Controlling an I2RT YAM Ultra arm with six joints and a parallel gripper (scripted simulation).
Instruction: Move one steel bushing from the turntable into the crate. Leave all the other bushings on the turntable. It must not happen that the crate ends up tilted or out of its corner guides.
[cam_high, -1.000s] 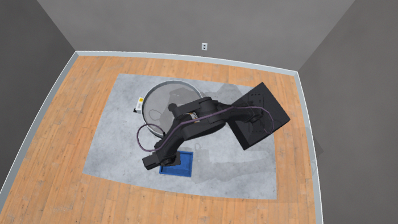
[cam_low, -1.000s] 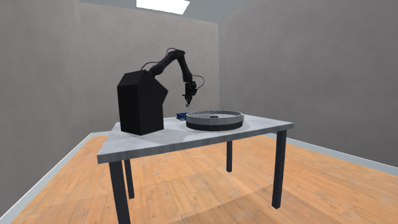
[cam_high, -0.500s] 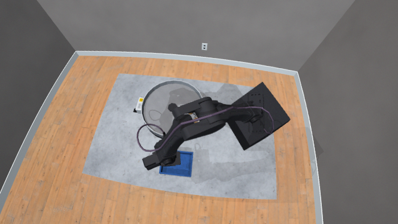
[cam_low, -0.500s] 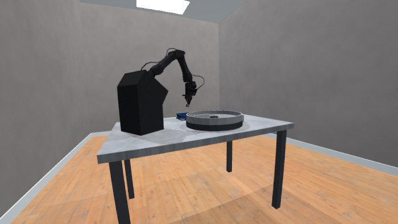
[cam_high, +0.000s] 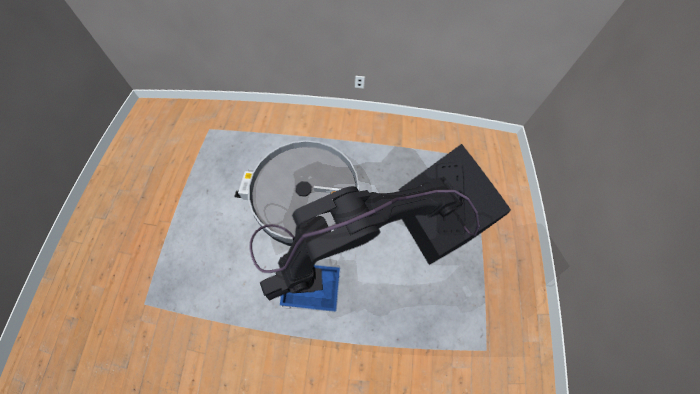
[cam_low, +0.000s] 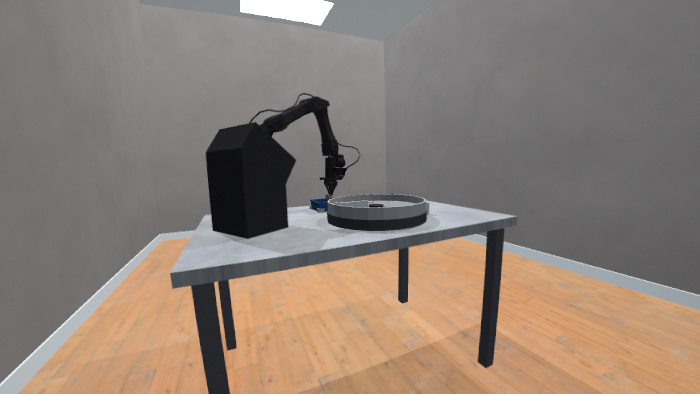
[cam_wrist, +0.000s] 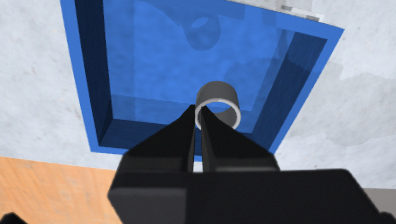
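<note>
Right now the blue crate is 6 cm below my hand. Also, from my hand: round grey turntable (34 cm to the right, 11 cm ahead, 3 cm below).
</note>
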